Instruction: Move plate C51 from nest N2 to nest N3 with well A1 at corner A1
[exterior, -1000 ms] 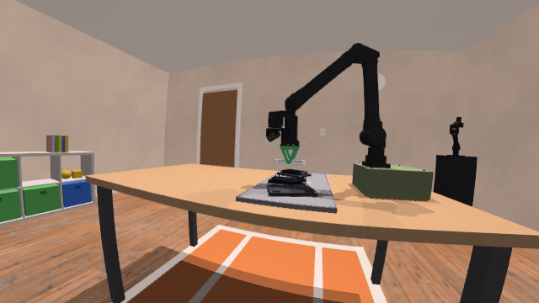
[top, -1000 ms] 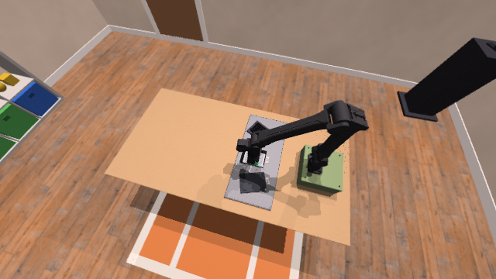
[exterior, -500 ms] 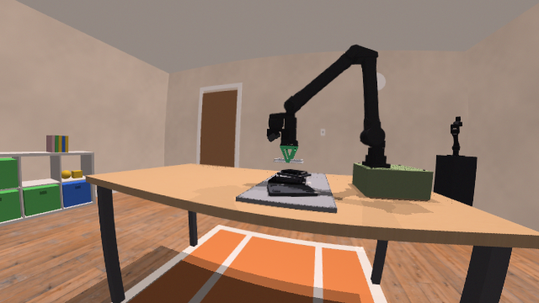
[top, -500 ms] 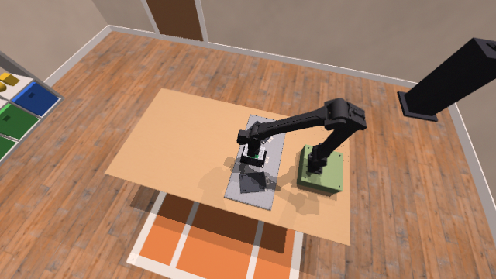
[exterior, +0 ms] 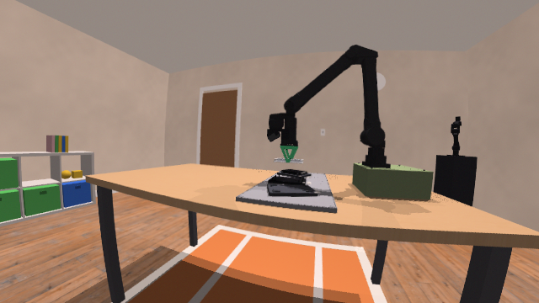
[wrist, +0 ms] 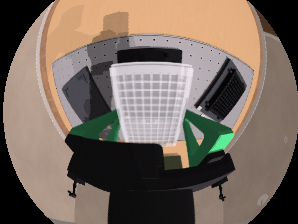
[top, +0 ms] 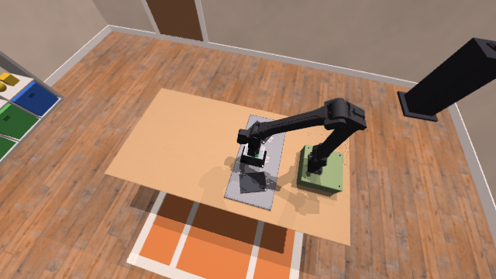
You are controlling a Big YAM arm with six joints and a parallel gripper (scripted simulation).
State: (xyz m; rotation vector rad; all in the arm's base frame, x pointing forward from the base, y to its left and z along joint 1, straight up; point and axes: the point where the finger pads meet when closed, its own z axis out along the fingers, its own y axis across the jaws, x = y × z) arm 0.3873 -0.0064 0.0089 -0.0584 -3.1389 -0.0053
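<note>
My hand is 100 mm above the black nest. Round my hand: white 96-well plate right at my hand; then dark plate 10 mm behind, 200 mm to the right, 80 mm below.
</note>
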